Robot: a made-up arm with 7 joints.
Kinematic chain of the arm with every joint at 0, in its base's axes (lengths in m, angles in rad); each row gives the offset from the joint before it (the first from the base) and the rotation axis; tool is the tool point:
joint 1: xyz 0 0 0 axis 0 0.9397 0.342
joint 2: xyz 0 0 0 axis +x
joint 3: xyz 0 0 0 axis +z
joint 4: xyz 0.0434 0 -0.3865 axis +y
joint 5: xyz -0.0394 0 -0.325 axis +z
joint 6: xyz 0 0 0 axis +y
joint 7: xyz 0 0 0 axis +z
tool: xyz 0 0 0
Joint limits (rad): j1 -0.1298..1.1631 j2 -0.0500..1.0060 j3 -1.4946..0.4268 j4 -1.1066..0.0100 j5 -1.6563..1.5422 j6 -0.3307..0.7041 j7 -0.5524..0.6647
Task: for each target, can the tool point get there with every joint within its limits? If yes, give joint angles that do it. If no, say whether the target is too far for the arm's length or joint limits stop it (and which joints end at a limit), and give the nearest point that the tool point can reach.
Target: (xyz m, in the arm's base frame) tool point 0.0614 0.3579 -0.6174
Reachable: yes | joints 0.0242 0.5378 -0.1088 -0.2290 0.3154 0.6195 0.3977
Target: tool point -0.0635 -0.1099 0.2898
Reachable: no: joint limits stop it (at a limit: joint 1, joint 2, joint 3, joint 4) | nearest point -0.3578 -0.4184 -0.3446 | short by 0.764 m
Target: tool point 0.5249 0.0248 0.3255
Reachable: no: joint limits stop it (at a limit: joint 1, joint 2, joint 4) | nearest point 0.3354 0.5333 -0.1581 | short by 0.727 m
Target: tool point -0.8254 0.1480 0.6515
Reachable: no: too far | nearest point -0.5407 0.4542 -0.0833 | short by 0.845 m
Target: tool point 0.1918 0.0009 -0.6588
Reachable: yes | joints 0.0700 0.1428 -0.3881 -0.8173 -0.6667 0.3866 0.4733
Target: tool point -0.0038 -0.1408 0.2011
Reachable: no: joint limits stop it (at a limit: joint 1, joint 2, joint 3, joint 4) | nearest point -0.3578 -0.4184 -0.3446 | short by 0.707 m
